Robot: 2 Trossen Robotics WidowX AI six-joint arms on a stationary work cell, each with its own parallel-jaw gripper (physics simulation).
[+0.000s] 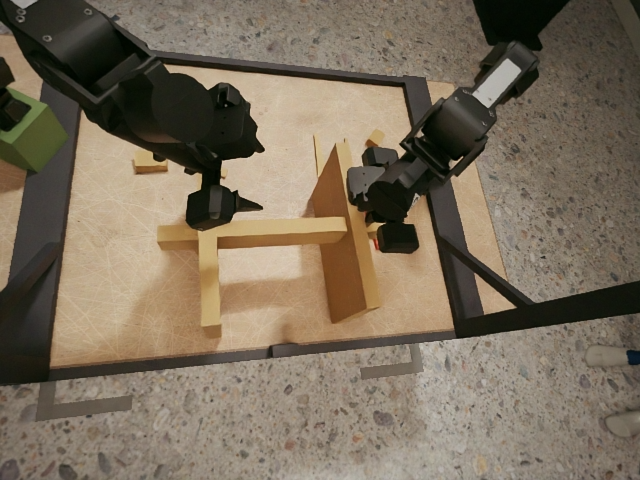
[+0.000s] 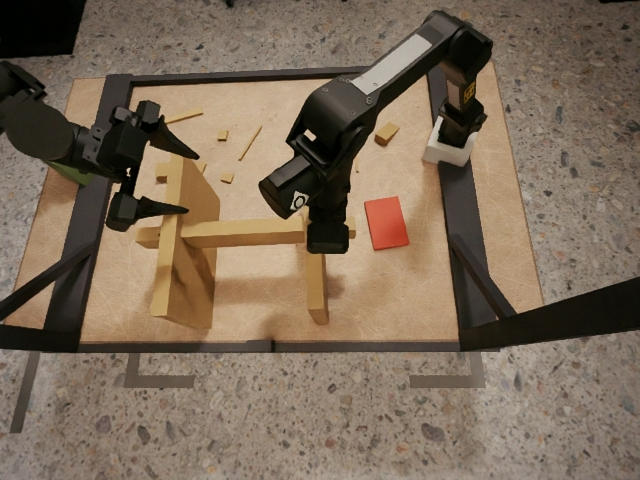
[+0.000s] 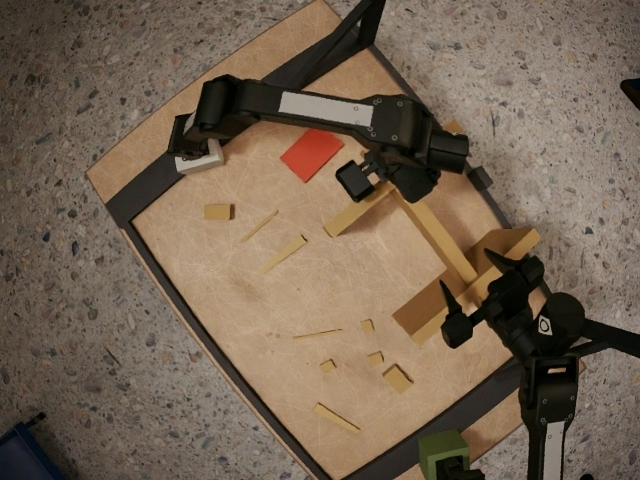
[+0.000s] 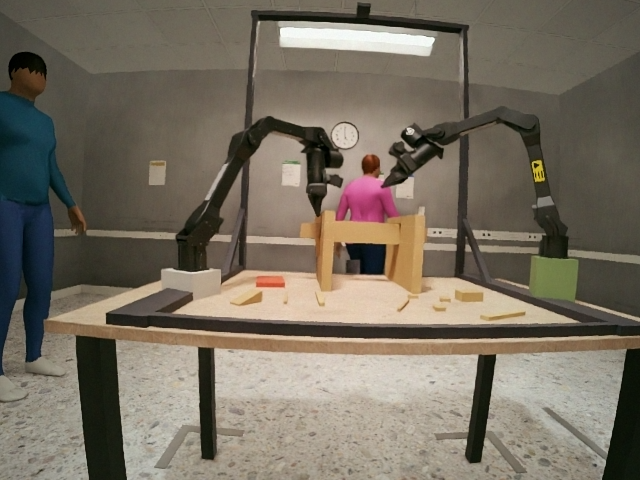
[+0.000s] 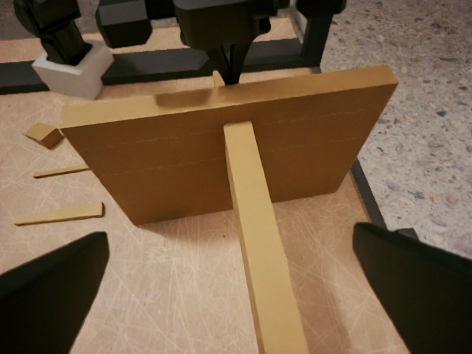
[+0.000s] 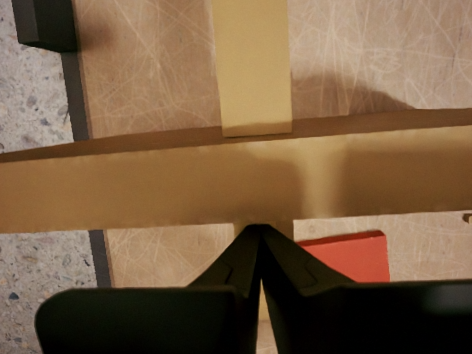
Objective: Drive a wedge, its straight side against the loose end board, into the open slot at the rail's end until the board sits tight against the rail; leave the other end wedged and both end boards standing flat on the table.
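The rail joins two upright end boards. One board is under my right gripper, the rail's narrow end protruding behind it; whether it is tight is unclear. The other board is near my left gripper. My right gripper is nearly closed on a thin wedge hidden by its fingers, tips by the board's outer face above the protruding end. My left gripper is open, empty, above the other board.
A red plate lies outside the board near my right gripper. Thin wooden strips, a wedge-shaped block and several small blocks lie on the table. A black frame borders it.
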